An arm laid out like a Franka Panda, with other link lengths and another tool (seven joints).
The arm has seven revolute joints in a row. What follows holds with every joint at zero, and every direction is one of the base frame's. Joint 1 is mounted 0.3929 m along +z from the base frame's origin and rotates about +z. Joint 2 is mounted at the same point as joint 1 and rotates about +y. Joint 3 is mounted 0.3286 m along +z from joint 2 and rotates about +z. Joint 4 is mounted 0.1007 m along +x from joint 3 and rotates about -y. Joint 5 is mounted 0.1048 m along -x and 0.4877 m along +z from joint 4 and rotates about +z. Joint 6 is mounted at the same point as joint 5 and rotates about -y. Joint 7 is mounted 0.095 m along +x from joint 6 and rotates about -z. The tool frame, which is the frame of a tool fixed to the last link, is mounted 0.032 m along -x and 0.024 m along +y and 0.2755 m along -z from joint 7; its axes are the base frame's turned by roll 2.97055, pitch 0 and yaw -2.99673 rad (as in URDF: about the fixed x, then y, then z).
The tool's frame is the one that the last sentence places.
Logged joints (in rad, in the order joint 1, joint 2, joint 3, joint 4, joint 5, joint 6, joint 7), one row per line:
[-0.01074, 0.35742, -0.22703, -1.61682, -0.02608, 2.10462, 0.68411]
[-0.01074, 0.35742, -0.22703, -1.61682, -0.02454, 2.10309, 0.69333]
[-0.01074, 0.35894, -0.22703, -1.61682, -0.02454, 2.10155, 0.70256]
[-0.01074, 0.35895, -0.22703, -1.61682, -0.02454, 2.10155, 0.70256]
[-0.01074, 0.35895, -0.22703, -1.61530, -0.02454, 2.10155, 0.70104]
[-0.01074, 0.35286, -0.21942, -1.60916, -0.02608, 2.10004, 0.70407]
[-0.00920, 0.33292, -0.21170, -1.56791, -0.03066, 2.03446, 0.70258]
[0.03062, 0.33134, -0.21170, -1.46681, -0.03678, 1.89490, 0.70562]
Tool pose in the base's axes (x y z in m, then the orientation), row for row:
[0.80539, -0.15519, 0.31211, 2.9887, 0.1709, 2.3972]
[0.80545, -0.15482, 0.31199, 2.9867, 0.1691, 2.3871]
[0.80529, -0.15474, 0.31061, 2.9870, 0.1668, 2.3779]
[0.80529, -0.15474, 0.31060, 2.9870, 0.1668, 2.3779]
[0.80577, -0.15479, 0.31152, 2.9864, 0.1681, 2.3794]
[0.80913, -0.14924, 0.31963, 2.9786, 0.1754, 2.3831]
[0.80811, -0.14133, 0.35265, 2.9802, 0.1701, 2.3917]
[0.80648, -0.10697, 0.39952, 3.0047, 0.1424, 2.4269]
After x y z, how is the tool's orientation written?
As angles about the fixed x, y, z axes (roll, pitch, yaw), in radians.
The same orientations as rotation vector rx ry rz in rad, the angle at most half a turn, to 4 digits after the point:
[1.0458, 2.7316, 0.1176]
[1.0597, 2.7267, 0.1197]
[1.0732, 2.7235, 0.1192]
[1.0732, 2.7235, 0.1192]
[1.0704, 2.7231, 0.1195]
[1.0601, 2.7166, 0.1263]
[1.0513, 2.7263, 0.1287]
[1.0212, 2.7765, 0.1162]

